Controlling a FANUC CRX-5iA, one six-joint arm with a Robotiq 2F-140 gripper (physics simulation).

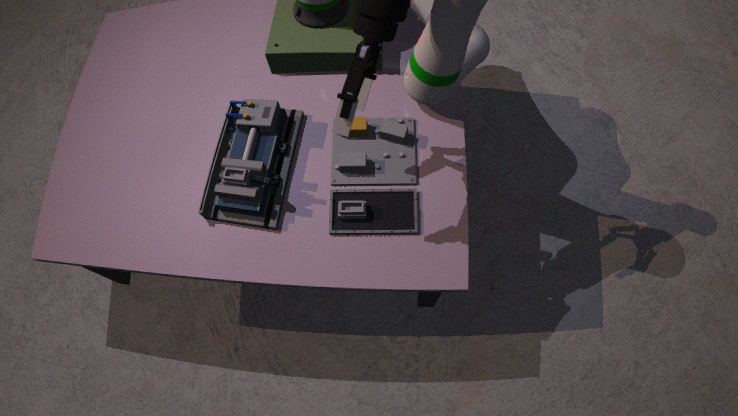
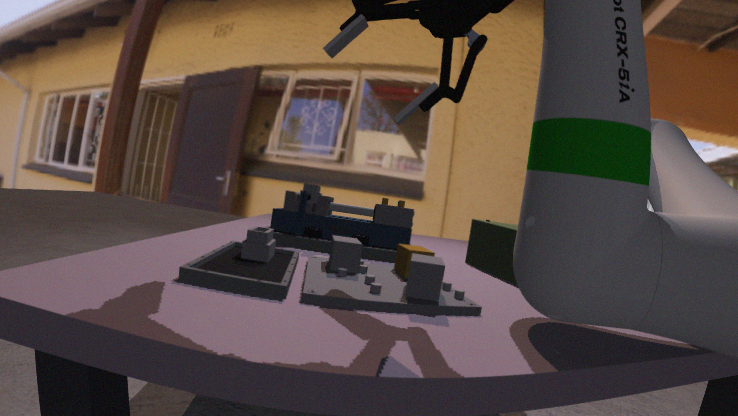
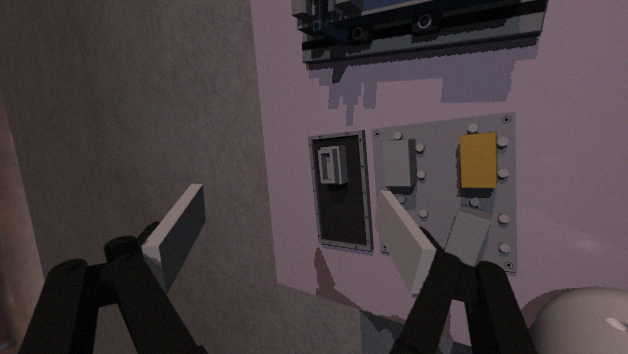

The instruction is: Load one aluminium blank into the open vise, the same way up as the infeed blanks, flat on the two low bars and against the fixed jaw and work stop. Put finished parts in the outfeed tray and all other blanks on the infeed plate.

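Places are measured from the arm's base along level axes (x ahead, y left, z up), in millimetres.
Pixels of known places: gripper, fingertip midpoint: (image 1: pixel 348 120) (image 2: pixel 360 85) (image 3: pixel 293 205); arm's base, origin of the base link: (image 1: pixel 320 8).
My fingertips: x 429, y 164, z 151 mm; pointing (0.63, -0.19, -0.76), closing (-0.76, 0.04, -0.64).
Note:
For each thing: its middle in the pictures, then the offset to it from my fingertips.
- infeed plate, body centre: (image 2: pixel 379 282) (image 3: pixel 437 192) (image 1: pixel 373 150) 58 mm back, 29 mm left, 238 mm down
- orange block, body centre: (image 2: pixel 413 261) (image 3: pixel 479 159) (image 1: pixel 354 126) 102 mm back, 22 mm right, 216 mm down
- second grey blank, body centre: (image 2: pixel 424 275) (image 3: pixel 467 233) (image 1: pixel 393 131) 101 mm back, 70 mm left, 216 mm down
- part with a pocket, body centre: (image 2: pixel 311 193) (image 1: pixel 236 176) 82 mm ahead, 248 mm right, 145 mm down
- vise, body centre: (image 2: pixel 342 222) (image 1: pixel 248 156) 12 mm ahead, 249 mm right, 193 mm down
- pocketed part, body centre: (image 2: pixel 259 242) (image 3: pixel 332 165) (image 1: pixel 352 209) 96 mm ahead, 6 mm left, 219 mm down
My gripper (image 1: pixel 346 116) (image 2: pixel 364 86) (image 3: pixel 293 205) is open and empty, high above the table. The infeed plate (image 1: pixel 392 176) (image 2: pixel 335 295) (image 3: pixel 440 131) bears a grey blank (image 1: pixel 352 160) (image 2: pixel 346 253) (image 3: pixel 397 162), an orange block (image 1: pixel 359 125) (image 2: pixel 405 258) (image 3: pixel 478 160) and a second grey blank (image 1: pixel 393 130) (image 2: pixel 426 279) (image 3: pixel 467 235) turned askew. A part with a pocket (image 1: pixel 238 181) sits between the jaws of the vise (image 1: pixel 286 170) (image 2: pixel 351 224) (image 3: pixel 425 47); whether they touch it is unclear. Another pocketed part (image 1: pixel 351 214) (image 2: pixel 258 250) (image 3: pixel 341 172) stands in the outfeed tray (image 1: pixel 374 232) (image 2: pixel 232 289) (image 3: pixel 367 200).
Short round pins (image 1: pixel 402 155) (image 2: pixel 375 288) (image 3: pixel 503 218) rise from the infeed plate. Blue fittings (image 1: pixel 237 115) stand on the vise's far end. A green base block (image 1: pixel 320 49) (image 2: pixel 490 250) stands behind. The arm's white link (image 1: pixel 434 67) (image 2: pixel 589 232) (image 3: pixel 590 320) rises at the right.

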